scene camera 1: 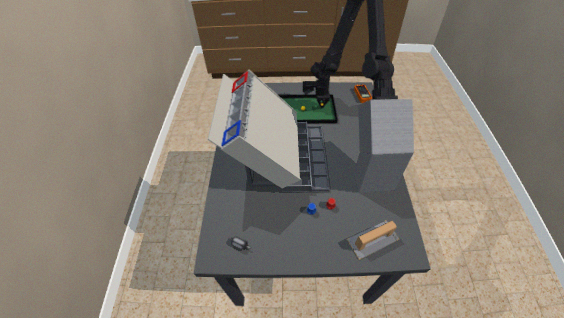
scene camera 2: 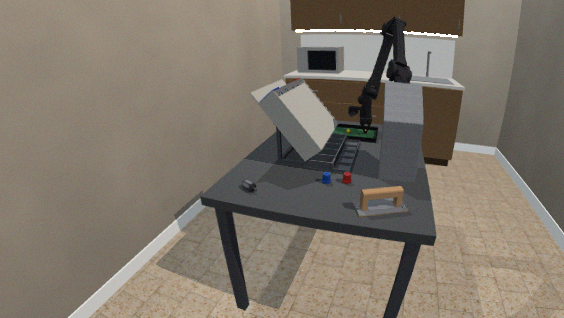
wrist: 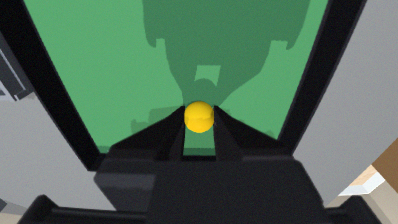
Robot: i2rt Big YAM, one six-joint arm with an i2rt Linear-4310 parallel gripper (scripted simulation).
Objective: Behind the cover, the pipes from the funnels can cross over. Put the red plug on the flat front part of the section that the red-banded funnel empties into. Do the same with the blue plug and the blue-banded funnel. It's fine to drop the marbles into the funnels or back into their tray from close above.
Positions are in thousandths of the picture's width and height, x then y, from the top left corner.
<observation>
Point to a green tray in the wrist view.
At 255,350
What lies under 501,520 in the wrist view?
A yellow marble.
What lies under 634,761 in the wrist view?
The gripper.
</observation>
